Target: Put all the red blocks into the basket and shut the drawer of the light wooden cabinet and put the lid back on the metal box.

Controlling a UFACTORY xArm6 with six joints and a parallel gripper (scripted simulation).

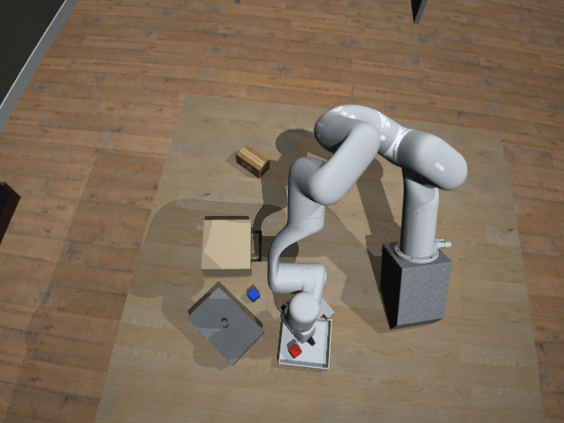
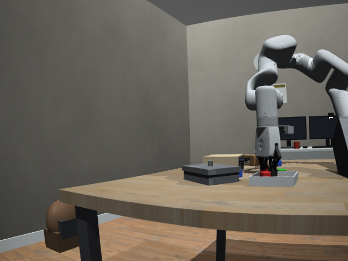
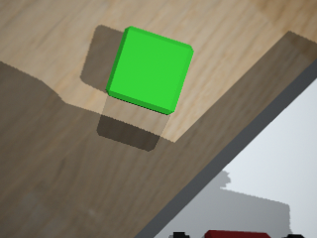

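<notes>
My gripper is now 4 cm to the right of the white basket, 3 cm past it and 2 cm above it. From my hand the other things lie so: grey lid: 21 cm ahead, 2 cm above, 1 cm to the right; then grey metal box: 21 cm ahead, 1 cm to the right, 1 cm below; then green block: 8 cm to the right, 4 cm behind, 2 cm below.
</notes>
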